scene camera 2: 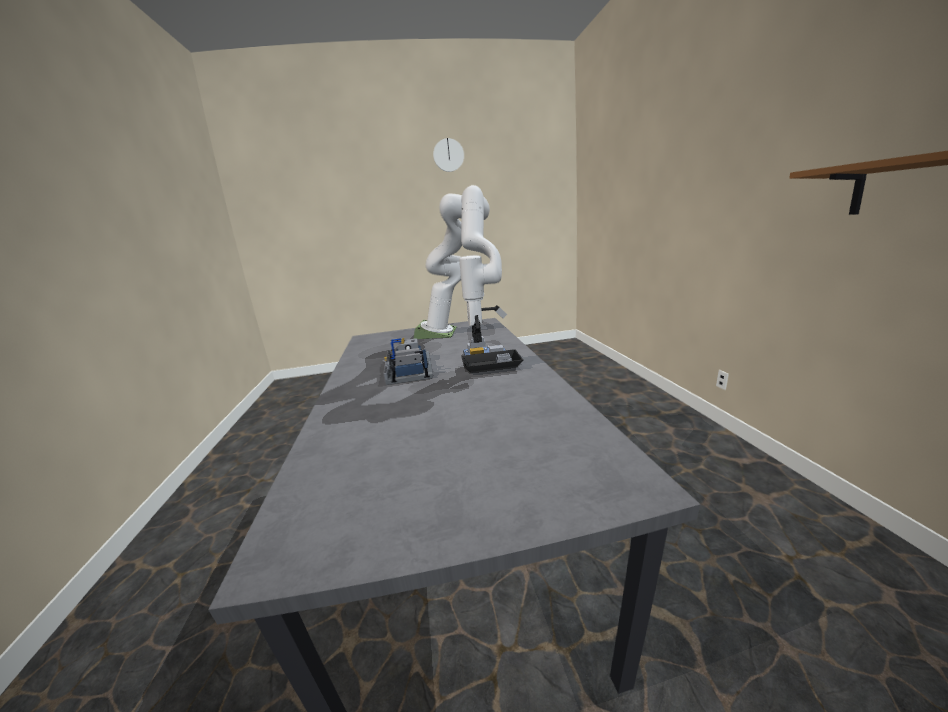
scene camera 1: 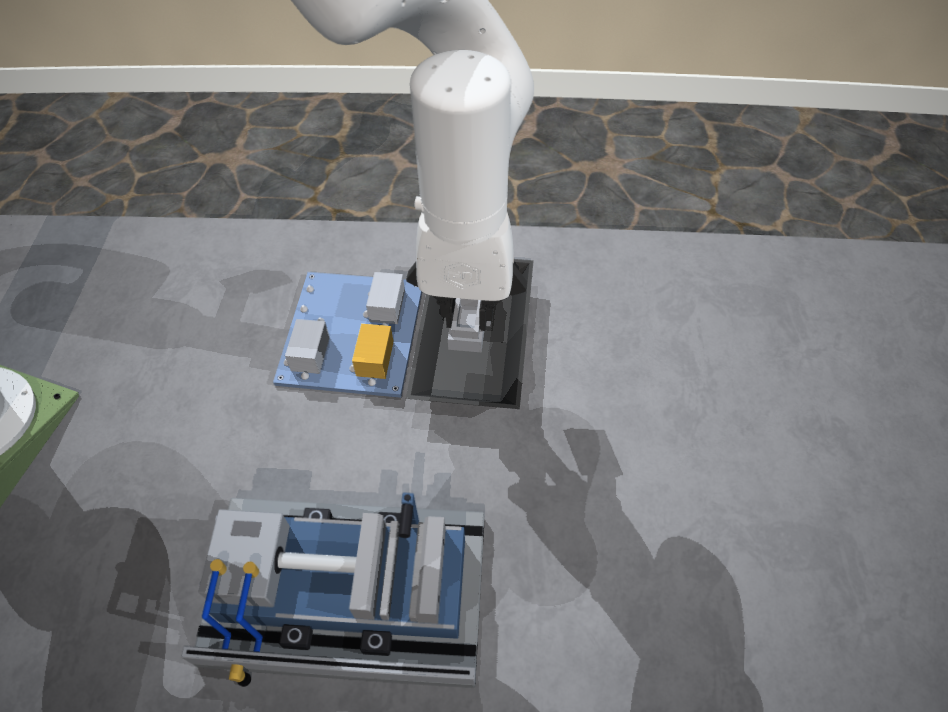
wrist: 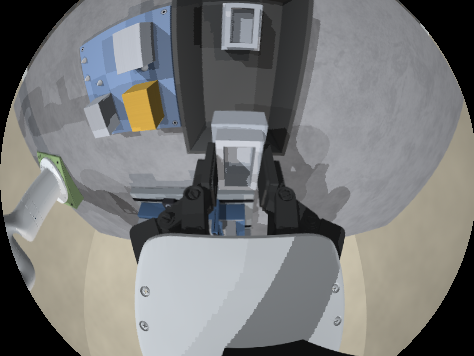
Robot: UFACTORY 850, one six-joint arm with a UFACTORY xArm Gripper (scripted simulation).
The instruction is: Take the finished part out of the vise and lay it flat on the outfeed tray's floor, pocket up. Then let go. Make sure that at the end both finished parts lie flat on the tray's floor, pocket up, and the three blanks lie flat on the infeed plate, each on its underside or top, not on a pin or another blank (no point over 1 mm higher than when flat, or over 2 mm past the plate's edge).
Labels:
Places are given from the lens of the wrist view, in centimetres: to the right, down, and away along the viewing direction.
brass block [wrist: 143, 105]: -12, -9, 17
vise base [wrist: 226, 211]: -3, 7, 37
blue fixture plate [wrist: 99, 51]: -20, -18, 12
The marked spots on the vise base and the blue fixture plate are 40 cm apart.

